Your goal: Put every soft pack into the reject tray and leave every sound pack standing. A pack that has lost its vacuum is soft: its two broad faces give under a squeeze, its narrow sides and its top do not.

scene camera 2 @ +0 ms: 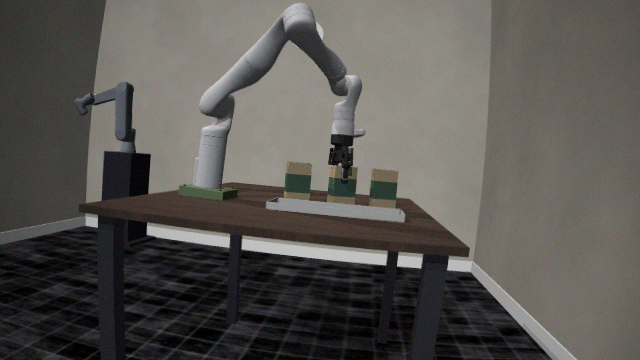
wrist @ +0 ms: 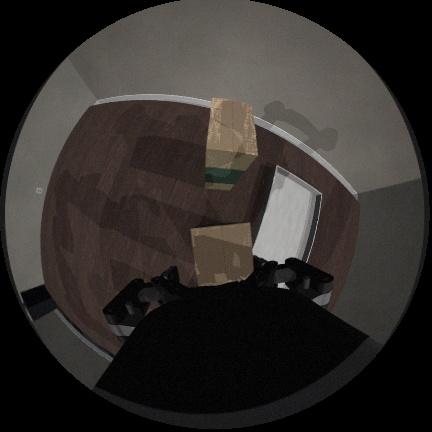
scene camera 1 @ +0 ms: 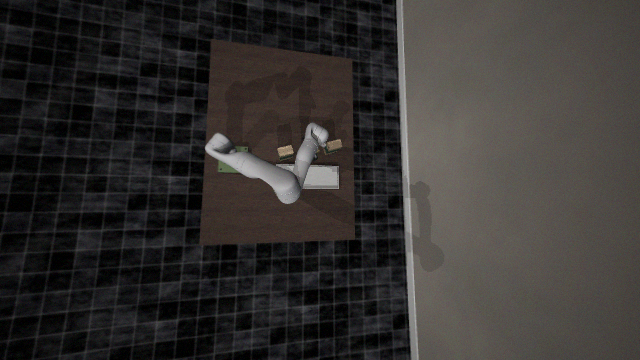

Note:
I see my gripper (scene camera 2: 338, 179), a pack (scene camera 2: 383, 189) and a reject tray (scene camera 2: 283, 204).
The reject tray shows as well in the wrist view (wrist: 286, 225) and in scene camera 1 (scene camera 1: 318, 177). My gripper also shows in the wrist view (wrist: 213, 269).

